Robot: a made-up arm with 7 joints.
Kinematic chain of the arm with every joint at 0, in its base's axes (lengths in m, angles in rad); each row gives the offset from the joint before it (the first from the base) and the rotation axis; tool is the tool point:
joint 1: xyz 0 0 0.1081 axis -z
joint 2: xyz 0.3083 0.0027 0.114 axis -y
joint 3: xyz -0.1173 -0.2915 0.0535 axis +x
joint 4: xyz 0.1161 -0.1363 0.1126 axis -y
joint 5: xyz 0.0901 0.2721 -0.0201 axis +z
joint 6: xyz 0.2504 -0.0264 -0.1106 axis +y
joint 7: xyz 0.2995 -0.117 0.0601 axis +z
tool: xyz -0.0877 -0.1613 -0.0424
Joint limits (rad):
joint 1: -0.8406..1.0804
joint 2: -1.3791..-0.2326
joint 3: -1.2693..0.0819
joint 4: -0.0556..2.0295
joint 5: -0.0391..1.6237
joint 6: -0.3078..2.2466
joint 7: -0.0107..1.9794
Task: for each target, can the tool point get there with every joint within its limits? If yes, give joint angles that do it. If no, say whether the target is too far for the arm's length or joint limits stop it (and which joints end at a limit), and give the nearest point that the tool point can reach.
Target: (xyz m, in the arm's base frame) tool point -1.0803 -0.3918 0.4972
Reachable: no: joint limits stop it (at a limit: joint 1, joint 2, joint 4, joint 5, joint 7) | nearest point -0.5054 -0.4600 0.1548 | short by 0.673 m
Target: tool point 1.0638 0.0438 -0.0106
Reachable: yes | joints -0.3597 -0.4124 -0.4296 0.4894 0.2734 1.0879 0.8966
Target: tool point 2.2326 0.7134 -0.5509
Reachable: no: too far | nearest point 1.2370 0.3953 -0.0918 | short by 1.142 m
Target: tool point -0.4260 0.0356 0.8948
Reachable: no: joint limits stop it (at a limit: joint 1, joint 2, joint 4, joint 6) | nearest point -0.2442 0.2941 0.8488 | short by 0.319 m
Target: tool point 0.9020 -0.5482 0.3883
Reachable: yes | joints 0.2640 -0.6138 -0.1709 1.4528 0.3616 1.6904 0.5272
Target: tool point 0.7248 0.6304 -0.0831
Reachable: yes | joints -0.3039 -0.7917 -0.5828 0.7036 0.9365 0.0074 1.0883
